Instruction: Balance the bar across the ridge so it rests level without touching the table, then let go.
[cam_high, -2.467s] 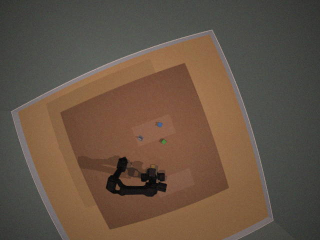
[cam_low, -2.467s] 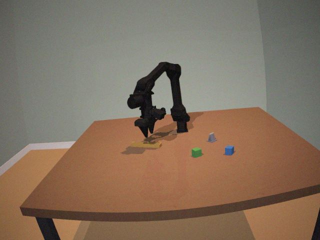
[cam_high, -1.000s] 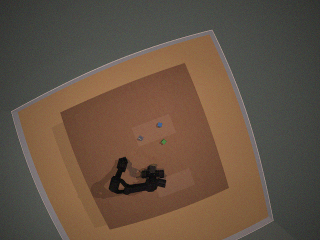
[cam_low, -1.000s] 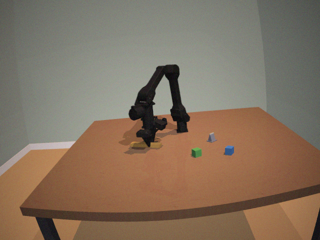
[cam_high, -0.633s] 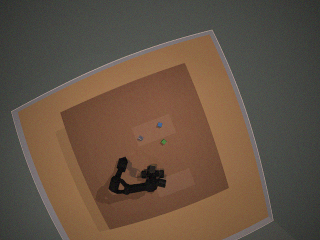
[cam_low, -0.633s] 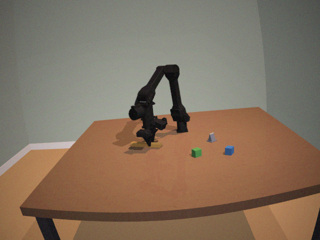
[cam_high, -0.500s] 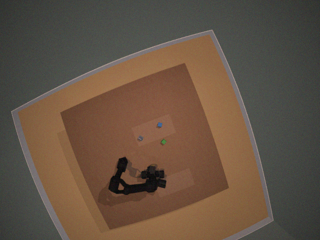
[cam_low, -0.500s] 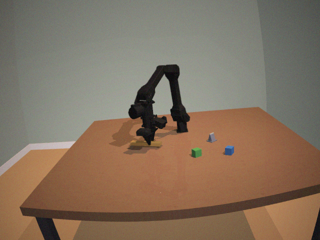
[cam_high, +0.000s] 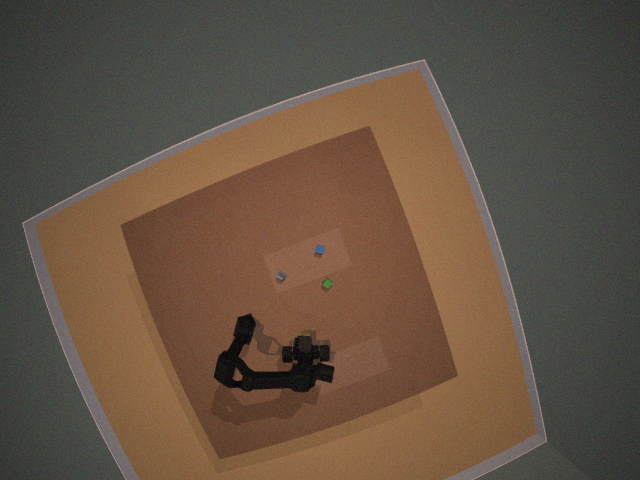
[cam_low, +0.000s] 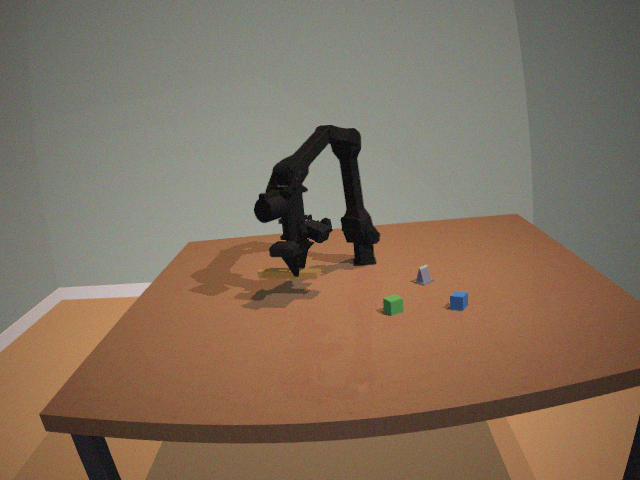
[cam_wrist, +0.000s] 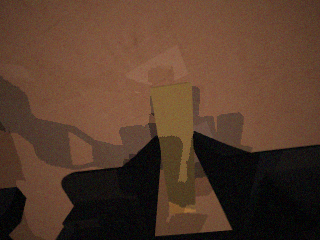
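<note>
The green cube is 220 mm to the left of my gripper tip, 180 mm ahead of it and 40 mm below it. Round my gripper tip: yellow bar (30 mm to the right, 10 mm behind); blue cube (370 mm to the left, 200 mm ahead, 40 mm below).
</note>
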